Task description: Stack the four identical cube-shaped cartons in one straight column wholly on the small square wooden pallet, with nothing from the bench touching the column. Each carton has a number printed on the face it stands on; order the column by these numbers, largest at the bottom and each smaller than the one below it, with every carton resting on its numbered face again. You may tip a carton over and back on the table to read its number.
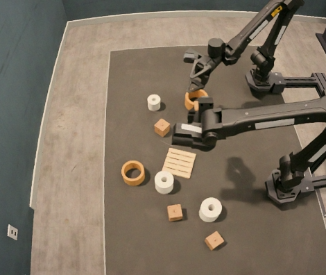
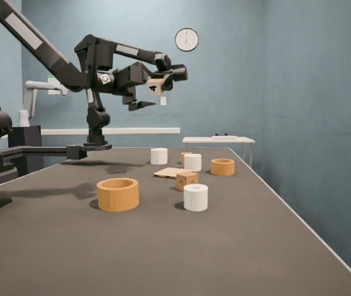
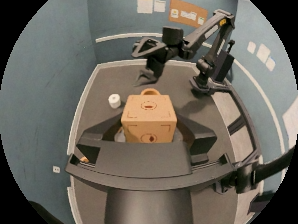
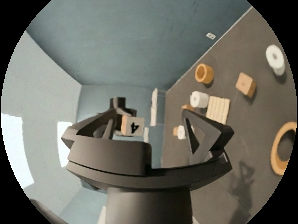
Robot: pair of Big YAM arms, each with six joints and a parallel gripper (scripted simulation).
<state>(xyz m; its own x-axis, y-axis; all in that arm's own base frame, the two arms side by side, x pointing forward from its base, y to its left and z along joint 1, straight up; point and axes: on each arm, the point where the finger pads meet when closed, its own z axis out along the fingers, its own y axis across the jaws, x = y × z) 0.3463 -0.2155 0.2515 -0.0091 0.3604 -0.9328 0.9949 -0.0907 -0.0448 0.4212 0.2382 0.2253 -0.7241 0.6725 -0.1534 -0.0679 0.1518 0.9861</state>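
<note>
My left gripper is now 32 cm above the carton, 14 cm to the left of it and 14 cm short of it. From my left hand the other things lie so: wooden pallet 34 cm below, 7 cm ahead, 3 cm to the left.
</note>
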